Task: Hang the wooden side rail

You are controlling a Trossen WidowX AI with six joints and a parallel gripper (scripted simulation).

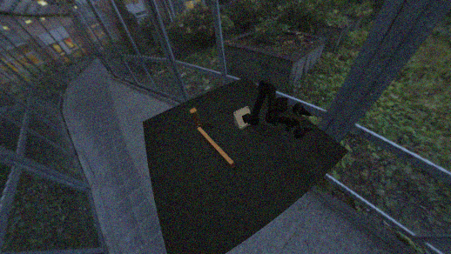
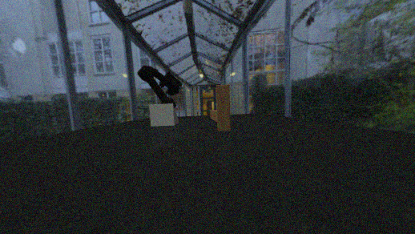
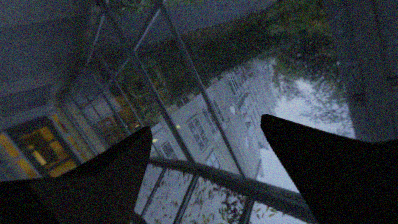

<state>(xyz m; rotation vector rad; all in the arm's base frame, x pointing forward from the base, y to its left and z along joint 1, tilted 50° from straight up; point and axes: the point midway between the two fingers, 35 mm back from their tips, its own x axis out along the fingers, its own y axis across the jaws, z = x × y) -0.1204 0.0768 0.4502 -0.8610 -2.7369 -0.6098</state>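
Now: gripper tip 630 mm to the left of the headboard post, 500 mm short of it and 200 mm above it.
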